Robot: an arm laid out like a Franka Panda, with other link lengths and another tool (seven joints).
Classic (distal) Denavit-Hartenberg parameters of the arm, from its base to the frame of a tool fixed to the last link. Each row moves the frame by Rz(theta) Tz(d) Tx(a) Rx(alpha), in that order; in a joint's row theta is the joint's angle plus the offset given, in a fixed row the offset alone. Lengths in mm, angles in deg.
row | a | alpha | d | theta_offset
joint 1 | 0 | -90 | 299.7 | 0
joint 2 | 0 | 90 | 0 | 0
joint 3 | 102.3 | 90 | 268.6 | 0
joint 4 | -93.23 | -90 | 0 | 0
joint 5 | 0 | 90 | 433.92 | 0
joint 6 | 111.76 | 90 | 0 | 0
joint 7 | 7.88 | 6.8 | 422.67 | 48
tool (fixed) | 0 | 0 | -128.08 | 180
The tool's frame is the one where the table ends.
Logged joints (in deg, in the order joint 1, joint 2, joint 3, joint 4, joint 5, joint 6, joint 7), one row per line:
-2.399 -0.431 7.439 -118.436 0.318 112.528 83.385
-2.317 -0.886 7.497 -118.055 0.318 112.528 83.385
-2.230 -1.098 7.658 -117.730 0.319 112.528 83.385
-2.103 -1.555 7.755 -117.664 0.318 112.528 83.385
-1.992 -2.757 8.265 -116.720 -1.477 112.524 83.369
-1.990 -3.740 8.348 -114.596 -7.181 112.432 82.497
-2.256 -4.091 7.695 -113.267 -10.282 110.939 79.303
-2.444 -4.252 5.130 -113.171 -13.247 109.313 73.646
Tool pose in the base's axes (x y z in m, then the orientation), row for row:
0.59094 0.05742 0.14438 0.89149 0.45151 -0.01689 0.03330
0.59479 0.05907 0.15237 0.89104 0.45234 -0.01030 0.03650
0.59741 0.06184 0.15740 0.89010 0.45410 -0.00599 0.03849
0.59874 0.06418 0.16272 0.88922 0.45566 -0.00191 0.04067
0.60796 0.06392 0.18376 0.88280 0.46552 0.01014 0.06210
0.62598 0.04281 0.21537 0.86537 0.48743 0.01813 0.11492
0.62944 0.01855 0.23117 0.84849 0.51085 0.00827 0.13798
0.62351 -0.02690 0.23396 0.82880 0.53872 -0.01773 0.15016
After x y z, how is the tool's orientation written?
As a quaternion, x y z w.
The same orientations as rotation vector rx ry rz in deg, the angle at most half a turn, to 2 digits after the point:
157.15 79.59 -2.98
156.76 79.58 -1.81
156.41 79.79 -1.05
156.04 79.96 -0.34
152.91 80.63 1.76
145.31 81.85 3.04
140.61 84.66 1.37
136.42 88.67 -2.92

